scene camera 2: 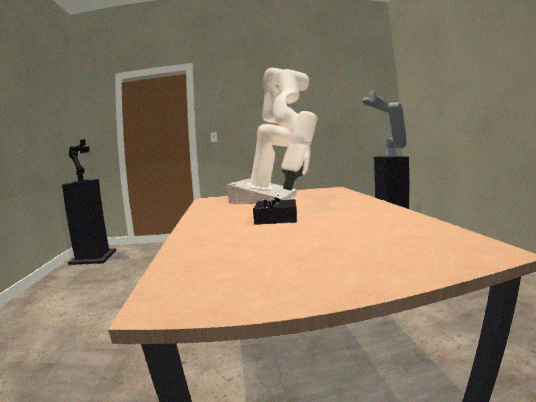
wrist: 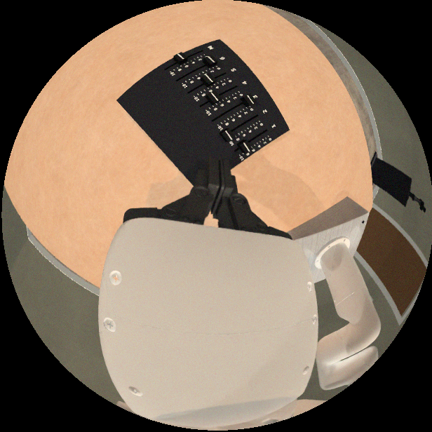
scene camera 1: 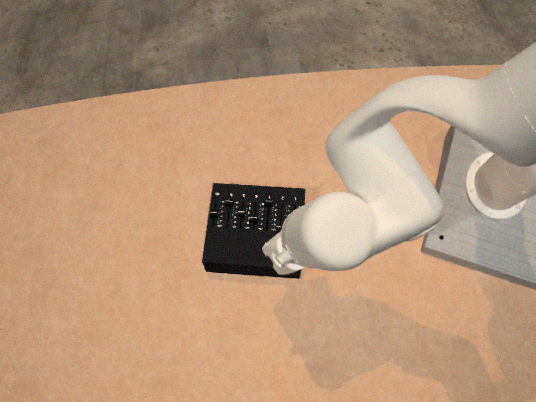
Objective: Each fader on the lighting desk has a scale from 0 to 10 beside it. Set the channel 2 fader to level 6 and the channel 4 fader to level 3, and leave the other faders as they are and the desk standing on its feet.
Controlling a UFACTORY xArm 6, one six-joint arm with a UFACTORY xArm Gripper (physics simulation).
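Seen in the pictures: gripper, fingertip midpoint: [scene camera 2: 287,189]; arm's base, link origin: [scene camera 2: 259,187] [scene camera 1: 496,186].
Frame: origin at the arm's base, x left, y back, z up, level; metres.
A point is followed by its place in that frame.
The black lighting desk [scene camera 1: 235,247] @(x 0.035, y -0.481, z -0.011 m) [scene camera 2: 275,215] @(x -0.018, y -0.523, z -0.035 m) [wrist: 160,112] rests flat on the table. The channel 2 fader [scene camera 1: 278,227] @(x 0.016, y -0.408, z 0.003 m) [wrist: 228,135] stands near the 10 end of its slot. The channel 4 fader [scene camera 1: 252,218] @(x -0.006, y -0.447, z 0.003 m) [wrist: 213,97] stands somewhat beyond mid-slot toward 10; its exact level is too small to read. My gripper [scene camera 2: 288,188] @(x 0.053, y -0.399, z 0.031 m) [wrist: 214,170] is shut and empty. In the wrist view its fingertips show over the desk's near corner, apart from the fader knobs. In scene camera 1 the hand hides the fingers and part of the channel 1 side.
The channel 1 fader [wrist: 244,146] is near its 10 end, and the channel 3 fader [scene camera 1: 268,203] @(x -0.030, y -0.417, z 0.001 m) [wrist: 248,101] is near 0. Faders 5 [wrist: 207,79], 6 [wrist: 209,61] and M [wrist: 179,57] stand farther across. The arm's metal base plate [scene camera 1: 470,240] @(x 0.083, y -0.074, z -0.029 m) [scene camera 2: 240,194] @(x -0.099, y -0.063, z -0.018 m) is on the table [scene camera 1: 125,310] @(x 0.102, y -0.686, z -0.066 m).
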